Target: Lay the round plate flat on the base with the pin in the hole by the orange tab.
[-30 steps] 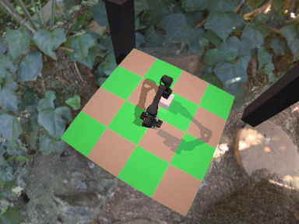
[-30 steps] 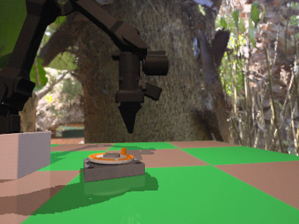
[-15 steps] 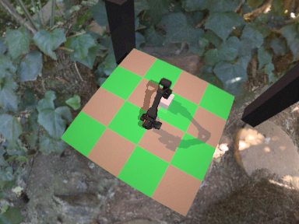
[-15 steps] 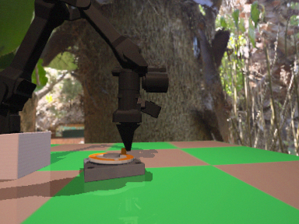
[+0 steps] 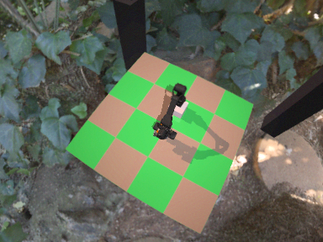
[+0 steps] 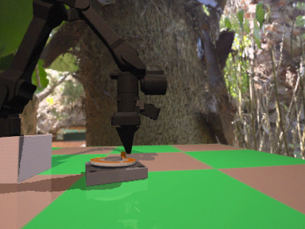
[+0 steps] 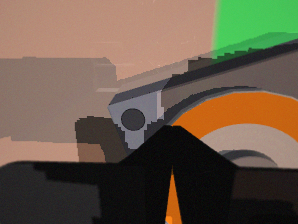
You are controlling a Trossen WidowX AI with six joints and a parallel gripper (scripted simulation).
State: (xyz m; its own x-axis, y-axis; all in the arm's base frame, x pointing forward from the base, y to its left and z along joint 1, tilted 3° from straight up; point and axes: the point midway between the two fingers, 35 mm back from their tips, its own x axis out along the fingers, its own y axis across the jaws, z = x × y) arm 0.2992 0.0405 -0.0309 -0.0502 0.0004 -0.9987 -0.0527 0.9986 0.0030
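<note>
My gripper tip is now 3 cm past the grey square base, 4 cm to the left of it and 2 cm above it.
</note>
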